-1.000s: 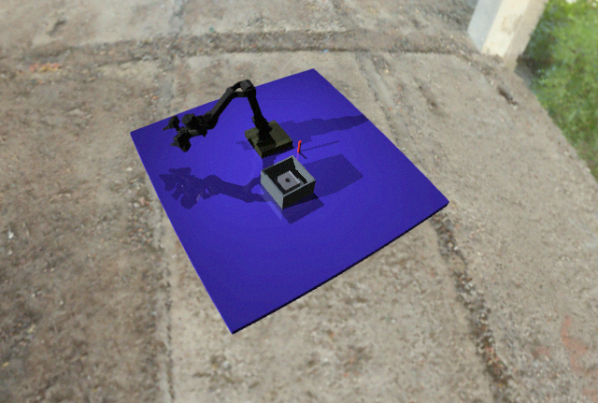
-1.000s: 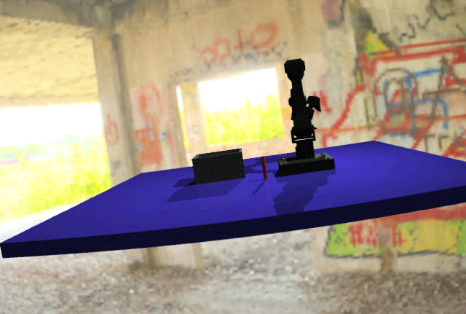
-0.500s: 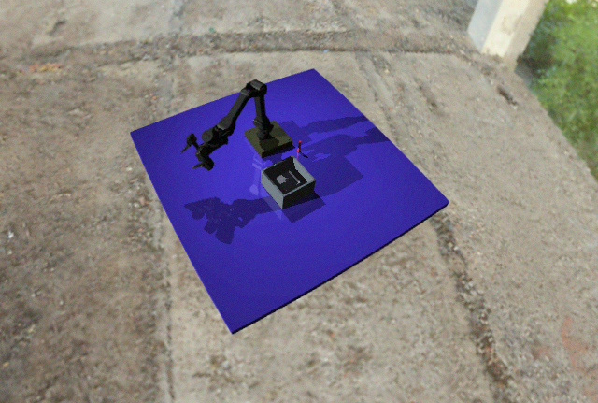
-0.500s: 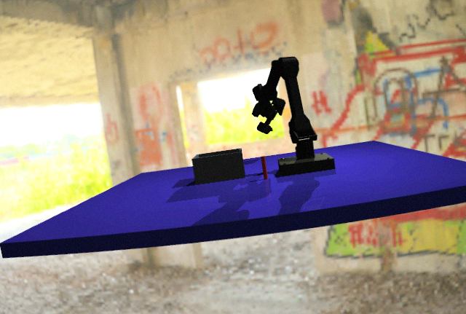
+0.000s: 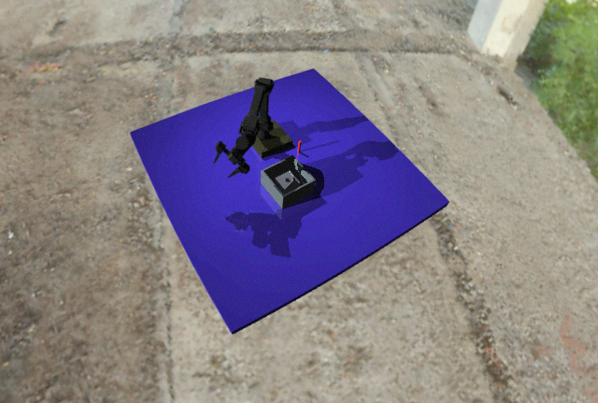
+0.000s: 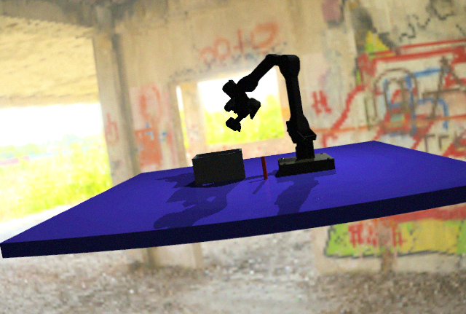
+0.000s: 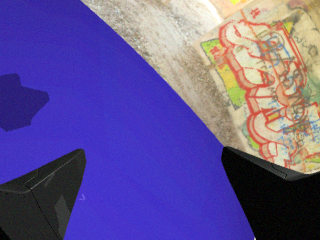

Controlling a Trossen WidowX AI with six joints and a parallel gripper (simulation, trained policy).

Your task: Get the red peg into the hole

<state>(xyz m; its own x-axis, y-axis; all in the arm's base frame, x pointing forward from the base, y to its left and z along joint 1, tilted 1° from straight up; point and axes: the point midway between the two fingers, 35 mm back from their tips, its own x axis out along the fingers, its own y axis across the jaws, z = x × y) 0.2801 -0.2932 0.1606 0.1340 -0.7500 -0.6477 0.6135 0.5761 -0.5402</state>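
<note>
The red peg lies 47 cm to the left of my gripper tip, 15 cm below it and 14 cm behind it. Round my gripper tip: grey box: 31 cm to the left, 16 cm below, 6 cm ahead; plate: 31 cm to the left, 14 cm below, 6 cm ahead.
</note>
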